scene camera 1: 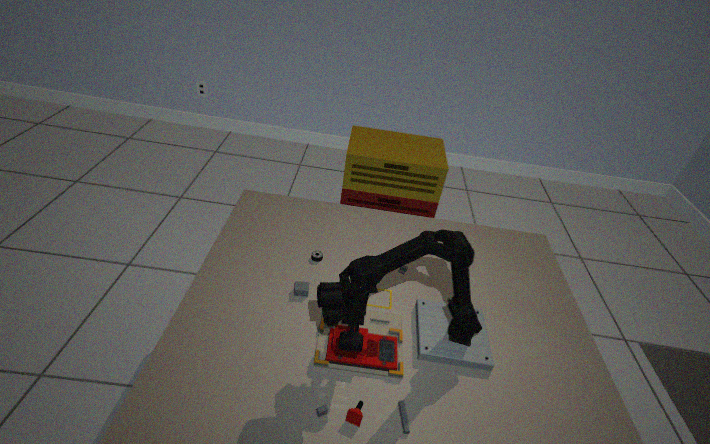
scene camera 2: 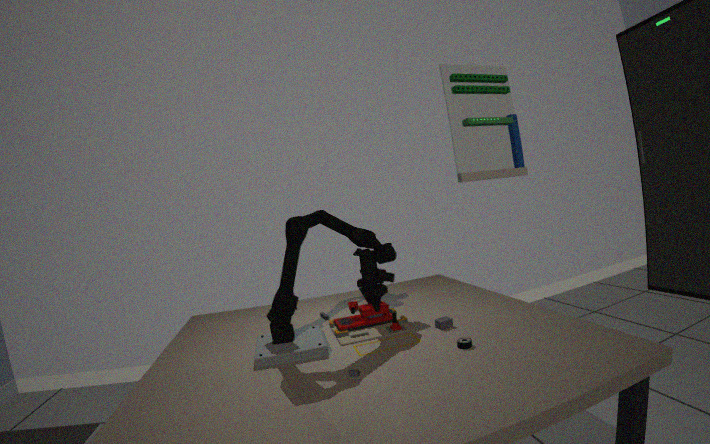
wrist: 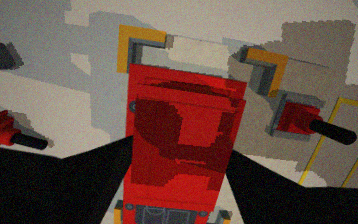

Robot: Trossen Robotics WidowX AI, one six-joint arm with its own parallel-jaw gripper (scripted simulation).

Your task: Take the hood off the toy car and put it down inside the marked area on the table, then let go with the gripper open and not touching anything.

Note:
In view: the gripper (scene camera 1: pixel 349 339) and a red hood (wrist: pixel 182 138).
The gripper is seen too in scene camera 2 (scene camera 2: pixel 374 309) and in the wrist view (wrist: pixel 181 146).

